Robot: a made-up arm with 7 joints.
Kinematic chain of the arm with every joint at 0, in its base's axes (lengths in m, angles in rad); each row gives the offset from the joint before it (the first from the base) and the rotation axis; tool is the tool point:
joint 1: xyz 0 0 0.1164 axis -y
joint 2: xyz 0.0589 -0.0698 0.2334 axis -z
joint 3: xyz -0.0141 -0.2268 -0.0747 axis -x
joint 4: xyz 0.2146 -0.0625 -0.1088 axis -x
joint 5: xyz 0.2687 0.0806 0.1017 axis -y
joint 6: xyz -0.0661 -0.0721 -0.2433 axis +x
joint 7: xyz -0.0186 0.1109 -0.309 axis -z
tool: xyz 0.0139 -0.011 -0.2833
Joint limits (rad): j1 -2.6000..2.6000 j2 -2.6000..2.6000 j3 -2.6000..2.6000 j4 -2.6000..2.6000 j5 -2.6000..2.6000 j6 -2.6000..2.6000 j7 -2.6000..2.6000
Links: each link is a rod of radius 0.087 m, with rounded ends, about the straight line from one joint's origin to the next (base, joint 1, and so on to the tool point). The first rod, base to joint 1, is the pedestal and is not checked.
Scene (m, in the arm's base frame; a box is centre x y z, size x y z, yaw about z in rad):
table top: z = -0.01
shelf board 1: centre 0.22 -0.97 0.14 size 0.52 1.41 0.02 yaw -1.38
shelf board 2: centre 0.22 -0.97 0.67 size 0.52 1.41 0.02 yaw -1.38
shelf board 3: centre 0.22 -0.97 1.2 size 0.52 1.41 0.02 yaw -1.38
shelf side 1: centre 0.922 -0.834 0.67 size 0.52 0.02 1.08 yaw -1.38
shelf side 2: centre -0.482 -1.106 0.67 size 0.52 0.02 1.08 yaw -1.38
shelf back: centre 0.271 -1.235 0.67 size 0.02 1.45 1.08 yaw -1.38
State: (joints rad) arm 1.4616 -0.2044 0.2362 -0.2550 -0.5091 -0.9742 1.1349
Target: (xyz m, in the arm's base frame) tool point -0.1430 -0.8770 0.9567
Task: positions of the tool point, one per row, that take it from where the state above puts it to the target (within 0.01 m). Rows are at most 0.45 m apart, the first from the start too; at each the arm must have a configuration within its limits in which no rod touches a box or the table.
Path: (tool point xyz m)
1: 0.5323 -0.5597 0.4043
2: 0.5889 -0.3028 0.4362
3: 0.5595 -0.0354 0.4364
4: 0.6937 -0.1152 0.5602
5: 0.8010 -0.1714 0.7577
6: 0.5882 -0.4866 0.9404
7: 0.2498 -0.7350 1.0149
8: -0.1430 -0.8770 0.9567

